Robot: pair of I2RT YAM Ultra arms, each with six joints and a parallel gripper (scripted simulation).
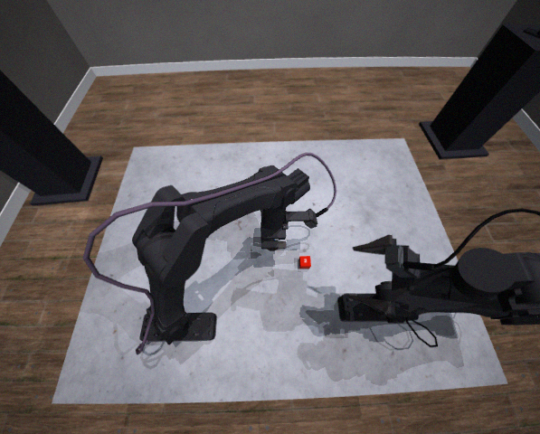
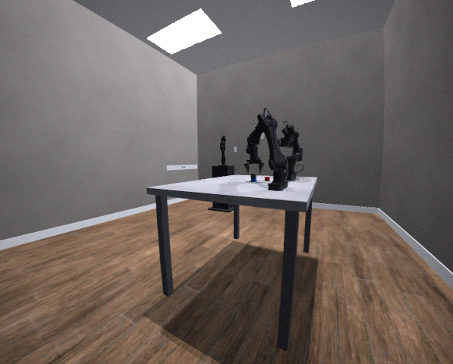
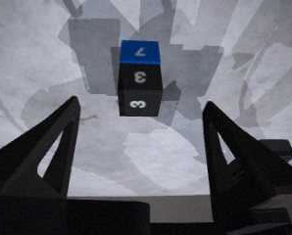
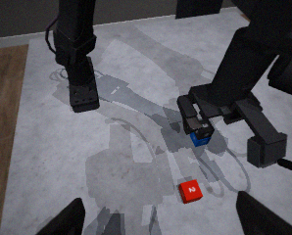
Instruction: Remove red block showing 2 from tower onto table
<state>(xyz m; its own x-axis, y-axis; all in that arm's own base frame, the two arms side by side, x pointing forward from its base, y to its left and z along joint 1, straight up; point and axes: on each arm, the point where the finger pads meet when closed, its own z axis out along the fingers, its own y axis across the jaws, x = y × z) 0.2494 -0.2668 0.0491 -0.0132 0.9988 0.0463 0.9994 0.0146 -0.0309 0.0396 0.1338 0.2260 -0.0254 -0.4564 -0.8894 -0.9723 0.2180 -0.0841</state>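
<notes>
Right now the black block showing 3 is 3 cm below my left hand and 1 cm to the left of it. Round my left hand: red block showing 2: 10 cm to the right, 8 cm behind, 6 cm below; then blue block showing 7: 6 cm below, 1 cm to the left.
</notes>
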